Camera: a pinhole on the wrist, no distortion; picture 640 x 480 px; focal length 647.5 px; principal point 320.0 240.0 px. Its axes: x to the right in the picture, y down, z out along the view. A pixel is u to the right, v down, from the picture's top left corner.
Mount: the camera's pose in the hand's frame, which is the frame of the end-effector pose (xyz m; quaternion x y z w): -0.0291 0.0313 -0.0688 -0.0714 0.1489 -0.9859 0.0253
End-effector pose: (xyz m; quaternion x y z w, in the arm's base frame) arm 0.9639 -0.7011 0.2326 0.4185 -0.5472 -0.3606 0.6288
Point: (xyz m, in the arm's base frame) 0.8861 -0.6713 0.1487
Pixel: 602.0 453.4
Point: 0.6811 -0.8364 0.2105
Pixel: 242.5 228.0
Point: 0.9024 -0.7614 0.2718
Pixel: 21.2 148.4
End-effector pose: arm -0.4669 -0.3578 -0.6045 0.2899 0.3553 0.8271 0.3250
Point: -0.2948 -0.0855 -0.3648
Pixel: 149.2 127.9
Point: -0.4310 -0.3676 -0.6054
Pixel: 423.9 308.4
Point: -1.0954 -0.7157 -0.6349
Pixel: behind the camera
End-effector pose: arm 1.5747 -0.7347 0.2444 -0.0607 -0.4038 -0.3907 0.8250
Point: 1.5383 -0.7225 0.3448
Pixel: 113.5 162.1
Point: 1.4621 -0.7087 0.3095
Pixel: 360.1 293.8
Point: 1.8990 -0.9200 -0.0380
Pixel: behind the camera
